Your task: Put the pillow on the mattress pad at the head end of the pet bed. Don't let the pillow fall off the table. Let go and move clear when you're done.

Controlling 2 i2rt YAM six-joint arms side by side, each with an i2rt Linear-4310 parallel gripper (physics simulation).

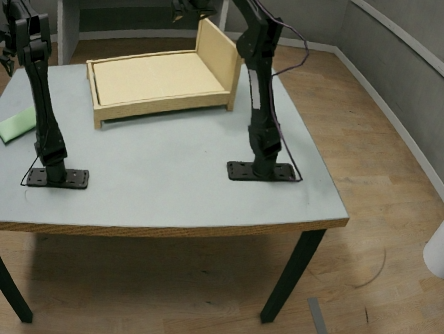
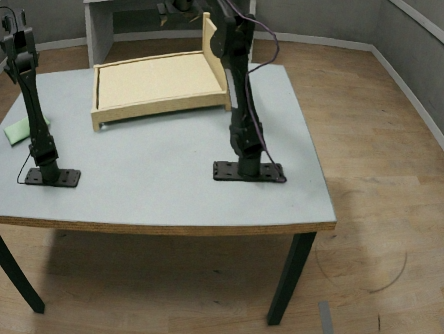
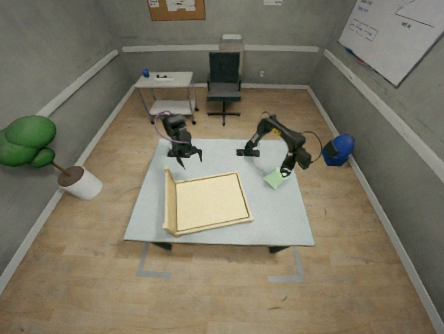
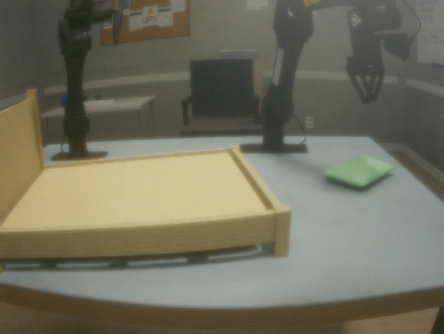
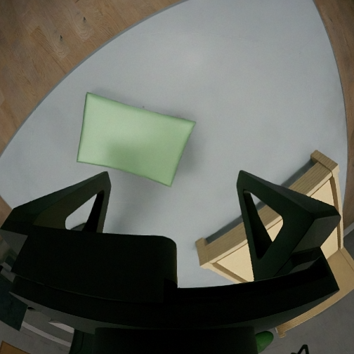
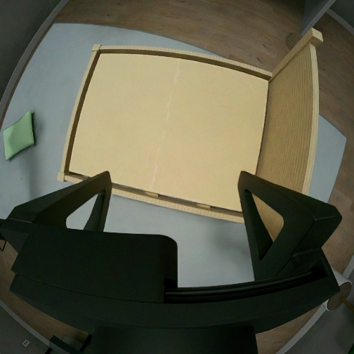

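A green pillow (image 1: 19,125) (image 2: 19,131) (image 3: 274,178) (image 4: 359,172) (image 5: 135,139) (image 6: 19,136) lies flat on the table, beyond the foot end of the pet bed. The pale mattress pad (image 1: 155,77) (image 3: 210,202) (image 4: 135,192) (image 6: 170,125) fills the wooden bed frame; its tall headboard (image 1: 220,57) (image 3: 171,202) (image 6: 290,120) marks the head end. My left gripper (image 3: 286,173) (image 4: 369,100) (image 5: 173,177) is open and empty, above the table near the pillow, not touching it. My right gripper (image 3: 192,164) (image 6: 174,177) is open and empty, raised near the head end of the bed.
The grey table (image 1: 150,190) (image 3: 280,225) carries both arm bases (image 1: 72,178) (image 1: 235,171). The low footboard (image 4: 255,177) stands between the pad and the pillow. The pillow lies near the table's side edge. A chair (image 3: 224,90) and a white cart (image 3: 175,80) stand beyond the table.
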